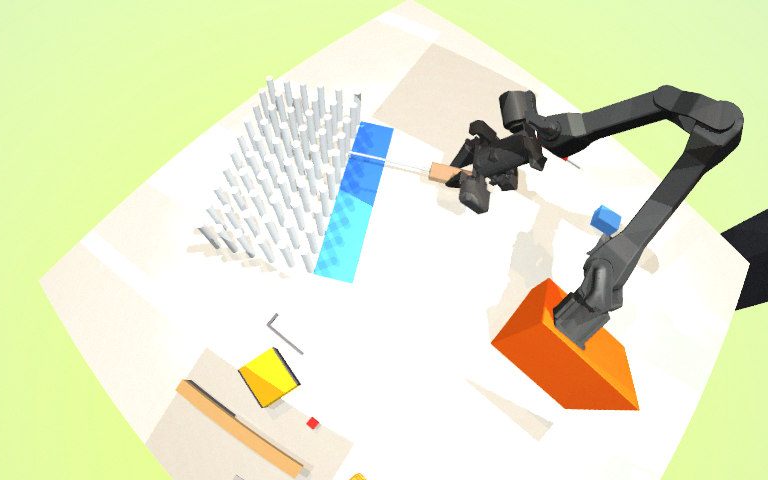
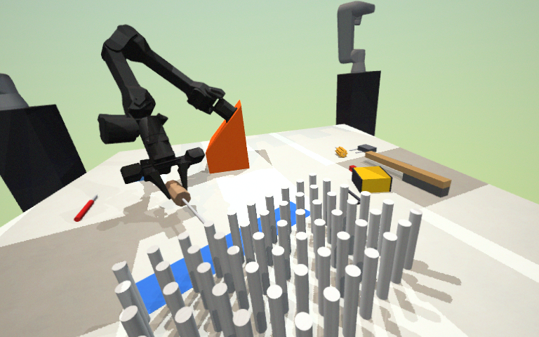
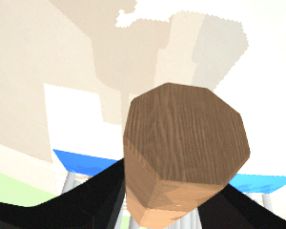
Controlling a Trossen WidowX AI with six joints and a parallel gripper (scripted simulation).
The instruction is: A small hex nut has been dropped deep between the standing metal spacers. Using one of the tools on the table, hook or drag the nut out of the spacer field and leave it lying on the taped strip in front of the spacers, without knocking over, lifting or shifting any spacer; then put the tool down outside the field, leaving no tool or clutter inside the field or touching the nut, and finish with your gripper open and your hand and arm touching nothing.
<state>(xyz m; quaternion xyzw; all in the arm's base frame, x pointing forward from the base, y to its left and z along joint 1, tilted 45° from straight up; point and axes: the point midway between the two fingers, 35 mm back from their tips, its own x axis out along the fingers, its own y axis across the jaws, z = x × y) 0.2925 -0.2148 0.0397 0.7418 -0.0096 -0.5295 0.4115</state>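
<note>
The blue taped strip is 14 cm ahead of my gripper tip, 12 cm to the left of it and 7 cm below it. The rest, counted from my gripper tip: hex nut 31 cm ahead, 16 cm to the left, 6 cm below; red-handled screwdriver 30 cm to the right, 19 cm behind, 6 cm below; blue cube 35 cm behind, 20 cm to the right, 5 cm below.
</note>
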